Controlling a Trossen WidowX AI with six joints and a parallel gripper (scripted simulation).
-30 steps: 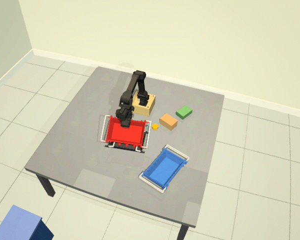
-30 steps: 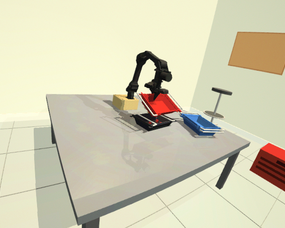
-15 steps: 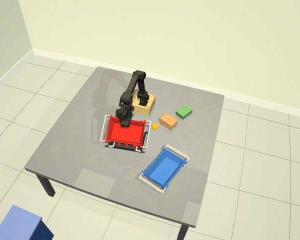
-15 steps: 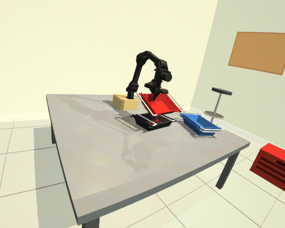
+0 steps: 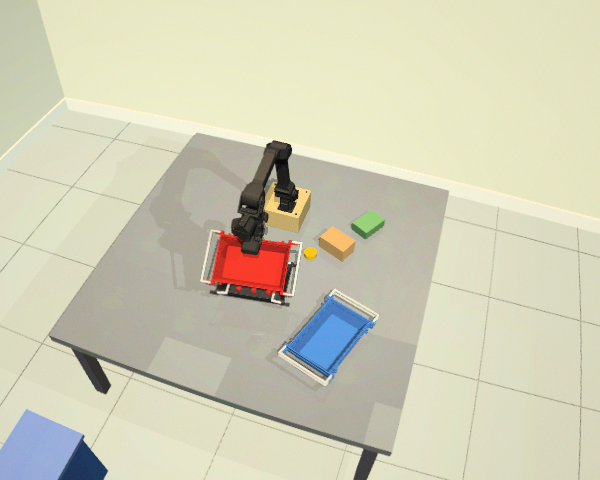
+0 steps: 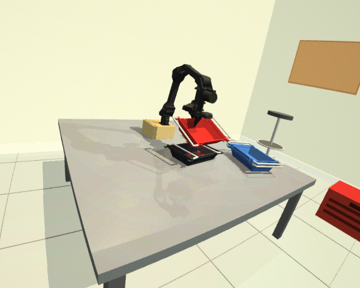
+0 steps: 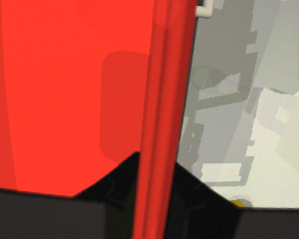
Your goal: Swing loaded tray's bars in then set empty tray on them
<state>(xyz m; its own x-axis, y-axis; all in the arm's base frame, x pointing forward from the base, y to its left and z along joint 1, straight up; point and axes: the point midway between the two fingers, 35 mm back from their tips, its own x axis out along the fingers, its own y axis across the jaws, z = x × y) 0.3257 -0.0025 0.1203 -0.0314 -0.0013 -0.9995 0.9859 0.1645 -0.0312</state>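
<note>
Right now my gripper tip is 80 mm short of the red tray and 10 mm to the right of it. Also, from my gripper tip: orange block 250 mm behind, 250 mm to the left, 150 mm below; then green block 410 mm behind, 340 mm to the left, 160 mm below; then yellow disc 180 mm behind, 160 mm to the left, 170 mm below.
</note>
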